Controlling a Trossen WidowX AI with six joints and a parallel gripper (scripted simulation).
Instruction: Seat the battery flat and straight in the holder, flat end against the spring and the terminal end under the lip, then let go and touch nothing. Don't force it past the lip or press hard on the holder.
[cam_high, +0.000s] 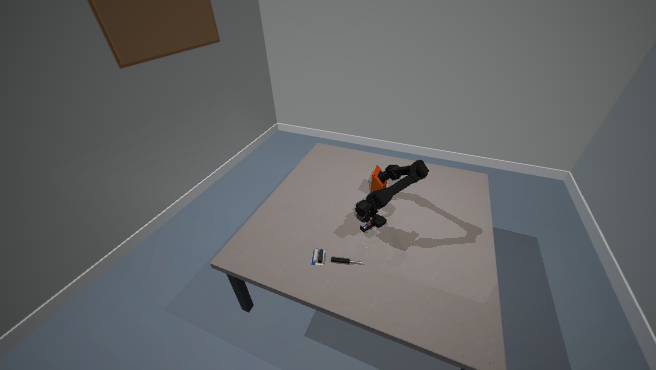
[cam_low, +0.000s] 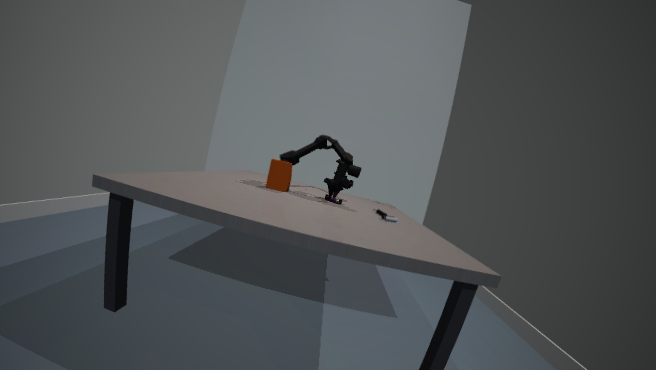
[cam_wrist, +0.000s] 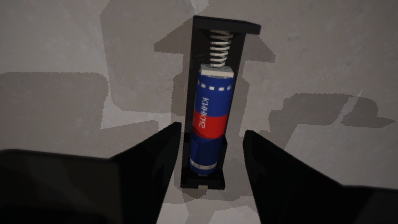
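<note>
My gripper tip is 1 cm above the battery. The rest, counted from my gripper tip: screwdriver (28 cm ahead, 3 cm to the right, 1 cm below).
</note>
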